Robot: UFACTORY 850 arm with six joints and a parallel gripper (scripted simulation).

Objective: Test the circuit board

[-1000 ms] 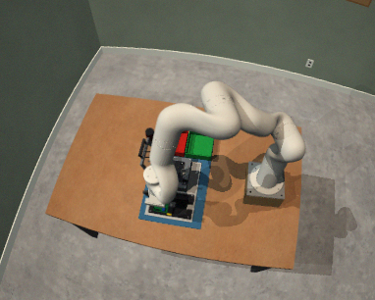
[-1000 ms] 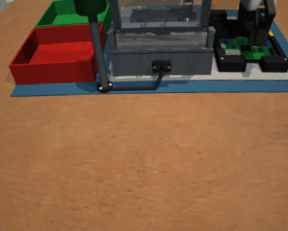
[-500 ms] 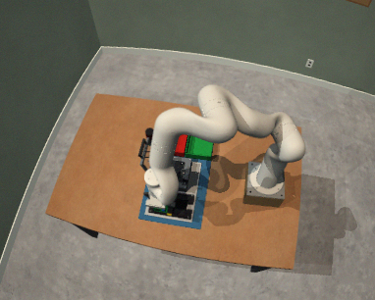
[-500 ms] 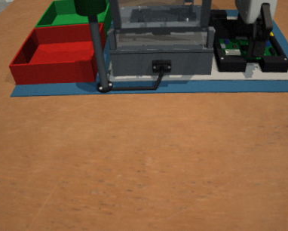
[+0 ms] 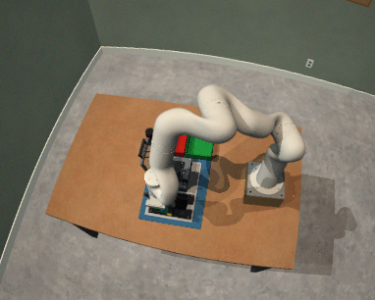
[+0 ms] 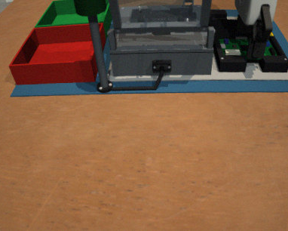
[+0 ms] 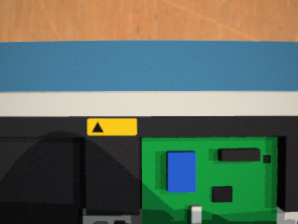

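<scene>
My gripper is now 2 cm above the green circuit board. Round my hand: green bin: 36 cm to the right, 17 cm behind, 2 cm below; lid: 18 cm to the right, 15 cm above, 7 cm ahead; red bin: 37 cm to the right, 2 cm below, 2 cm behind.
</scene>
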